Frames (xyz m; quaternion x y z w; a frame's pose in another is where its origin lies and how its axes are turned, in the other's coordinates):
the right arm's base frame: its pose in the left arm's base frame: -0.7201 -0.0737 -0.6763 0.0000 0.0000 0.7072 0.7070
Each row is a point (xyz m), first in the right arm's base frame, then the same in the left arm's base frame.
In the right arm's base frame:
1: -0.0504 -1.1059 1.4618
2: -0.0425 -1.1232 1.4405
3: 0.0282 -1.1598 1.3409
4: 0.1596 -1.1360 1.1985
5: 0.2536 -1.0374 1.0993
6: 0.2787 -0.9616 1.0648
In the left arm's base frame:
1: 0.3858 -0.1238 0.7855
2: 0.4031 -0.1159 0.7642
3: 0.4397 -0.0452 0.6646
4: 0.4159 0.0862 0.5222
5: 0.3172 0.1802 0.4230
6: 0.2414 0.2053 0.3885

